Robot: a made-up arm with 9 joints. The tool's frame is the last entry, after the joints.
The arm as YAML. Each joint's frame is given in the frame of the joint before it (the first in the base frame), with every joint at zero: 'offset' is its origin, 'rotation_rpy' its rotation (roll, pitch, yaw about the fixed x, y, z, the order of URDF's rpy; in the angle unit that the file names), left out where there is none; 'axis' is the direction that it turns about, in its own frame. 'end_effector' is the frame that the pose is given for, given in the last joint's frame.
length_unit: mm
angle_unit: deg
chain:
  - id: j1
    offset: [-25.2, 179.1, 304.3]
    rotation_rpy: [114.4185, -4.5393, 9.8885]
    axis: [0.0, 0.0, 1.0]
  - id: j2
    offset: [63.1, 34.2, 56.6]
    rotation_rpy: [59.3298, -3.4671, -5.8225]
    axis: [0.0, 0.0, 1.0]
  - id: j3
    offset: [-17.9, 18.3, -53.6]
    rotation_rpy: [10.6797, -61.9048, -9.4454]
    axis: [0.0, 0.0, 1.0]
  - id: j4
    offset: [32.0, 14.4, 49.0]
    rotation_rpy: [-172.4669, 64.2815, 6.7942]
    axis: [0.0, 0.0, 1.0]
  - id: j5
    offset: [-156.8, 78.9, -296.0]
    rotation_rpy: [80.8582, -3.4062, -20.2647]
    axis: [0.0, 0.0, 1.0]
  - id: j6
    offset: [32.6, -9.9, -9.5]
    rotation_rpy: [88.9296, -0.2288, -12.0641]
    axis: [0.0, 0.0, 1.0]
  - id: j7
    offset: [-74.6, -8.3, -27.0]
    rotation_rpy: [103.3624, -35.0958, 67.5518]
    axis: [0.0, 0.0, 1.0]
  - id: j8
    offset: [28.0, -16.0, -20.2]
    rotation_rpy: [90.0, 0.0, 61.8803]
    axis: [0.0, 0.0, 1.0]
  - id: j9
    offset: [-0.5, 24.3, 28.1]
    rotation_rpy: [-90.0, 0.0, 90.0]
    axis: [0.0, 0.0, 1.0]
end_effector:
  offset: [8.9, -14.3, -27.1]
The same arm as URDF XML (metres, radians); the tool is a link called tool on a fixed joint. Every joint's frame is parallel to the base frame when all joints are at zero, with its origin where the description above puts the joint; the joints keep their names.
<robot name="arm">
<joint name="j1" type="continuous"><parent link="base"/><child link="link1"/><origin xyz="-0.0252 0.1791 0.3043" rpy="0 0 0"/><axis xyz="0.188601 -0.891404 -0.412102"/></joint>
<joint name="j2" type="continuous"><parent link="link1"/><child link="link2"/><origin xyz="0.0726 -0.054 0.0127" rpy="0 0 0"/><axis xyz="-0.0198 -0.116302 -0.993017"/></joint>
<joint name="j3" type="continuous"><parent link="link2"/><child link="link3"/><origin xyz="-0.0136 -0.0145 0.056" rpy="0 0 0"/><axis xyz="-0.889411 -0.154502 -0.430205"/></joint>
<joint name="j4" type="continuous"><parent link="link3"/><child link="link4"/><origin xyz="-0.0276 -0.0203 -0.0496" rpy="0 0 0"/><axis xyz="0 0 1"/></joint>
<joint name="j5" type="continuous"><parent link="link4"/><child link="link5"/><origin xyz="-0.1644 0.0614 -0.296" rpy="0 0 0"/><axis xyz="-0.248397 -0.955587 0.158598"/></joint>
<joint name="j6" type="continuous"><parent link="link5"/><child link="link6"/><origin xyz="0.0341 -0.0005 -0.0093" rpy="0 0 0"/><axis xyz="-0.189092 -0.131895 -0.973061"/></joint>
<joint name="j7" type="continuous"><parent link="link6"/><child link="link7"/><origin xyz="-0.0637 0.032 0.0358" rpy="0 0 0"/><axis xyz="1 0 0"/></joint>
<joint name="j8" type="continuous"><parent link="link7"/><child link="link8"/><origin xyz="-0.0202 -0.0322 0.0009" rpy="0 0 0"/><axis xyz="0 -1 0"/></joint>
<joint name="j9" type="continuous"><parent link="link8"/><child link="link9"/><origin xyz="0.0243 -0.0281 0.0005" rpy="0 0 0"/><axis xyz="0 0 1"/></joint>
<joint name="tool_fixed" type="fixed"><parent link="link9"/><child link="tool"/><origin xyz="0.0089 -0.0143 -0.0271" rpy="0 0 0"/></joint>
<link name="base"/>
<link name="link1"/>
<link name="link2"/>
<link name="link3"/>
<link name="link4"/>
<link name="link5"/>
<link name="link6"/>
<link name="link7"/>
<link name="link8"/>
<link name="link9"/>
<link name="tool"/>
</robot>

